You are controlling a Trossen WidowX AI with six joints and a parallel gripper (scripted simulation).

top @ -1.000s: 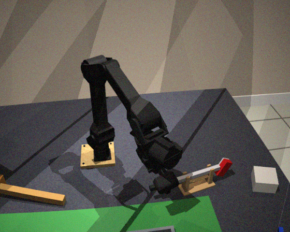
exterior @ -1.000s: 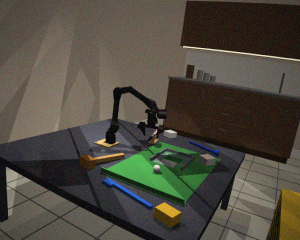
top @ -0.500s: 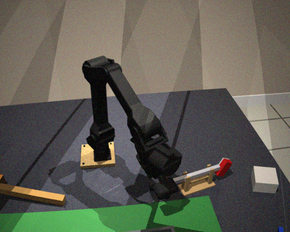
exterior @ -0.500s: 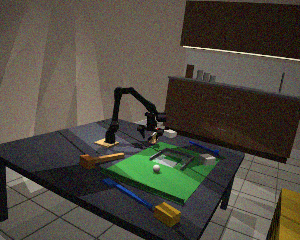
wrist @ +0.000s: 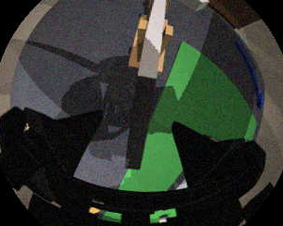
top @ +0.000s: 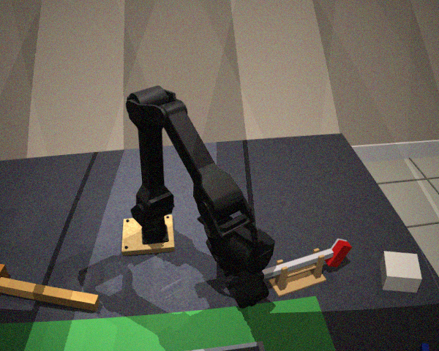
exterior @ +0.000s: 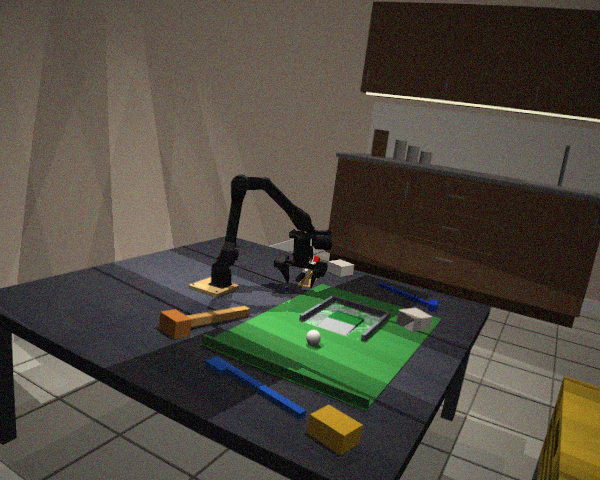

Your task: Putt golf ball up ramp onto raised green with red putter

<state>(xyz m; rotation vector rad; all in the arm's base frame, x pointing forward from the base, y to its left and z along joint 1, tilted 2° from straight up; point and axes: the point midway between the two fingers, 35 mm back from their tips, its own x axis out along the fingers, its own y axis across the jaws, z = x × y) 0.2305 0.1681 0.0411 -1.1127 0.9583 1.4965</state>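
Right now the wooden stand is 130 mm to the left of my gripper tip and 30 mm behind it. Round my gripper tip: green mat 250 mm ahead, 220 mm to the right, 30 mm below; white golf ball 370 mm to the right, 230 mm ahead, 10 mm below; yellow block 740 mm to the right, 450 mm ahead, 10 mm below.
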